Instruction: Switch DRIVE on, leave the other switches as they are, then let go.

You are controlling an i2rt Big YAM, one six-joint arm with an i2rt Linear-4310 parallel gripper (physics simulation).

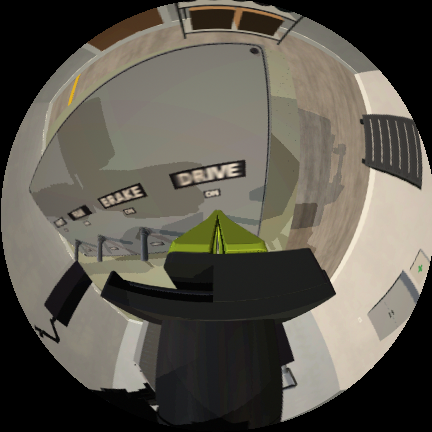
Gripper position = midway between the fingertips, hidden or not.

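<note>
What I can see here is a grey switch panel [154,149], and my gripper [217,214] is in the picture too.
</note>
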